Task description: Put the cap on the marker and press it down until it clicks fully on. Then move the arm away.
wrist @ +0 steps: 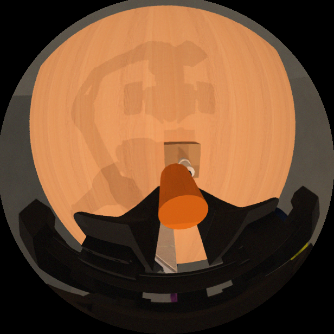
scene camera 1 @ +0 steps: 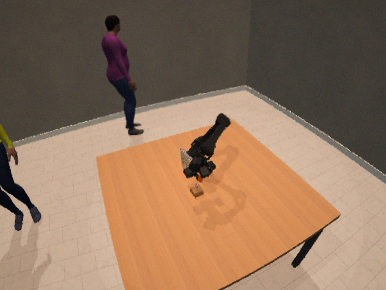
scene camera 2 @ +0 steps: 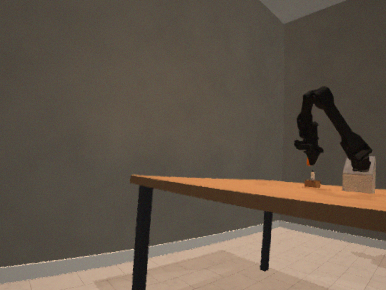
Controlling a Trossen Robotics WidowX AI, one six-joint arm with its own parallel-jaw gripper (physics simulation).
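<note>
The orange cap is held between the two black fingers of my gripper, which is shut on it. The marker stands upright, pale, in a small brown block on the table. In scene camera 2 the cap and fingertips are above the marker with a small gap, apart from it. In the wrist view the cap hides part of the marker and block; the marker shows at the cap's far right edge.
The wooden table carries the arm's pale box-shaped base, close to the block. A person in a purple top stands behind the table. Another person shows partly at the left edge.
</note>
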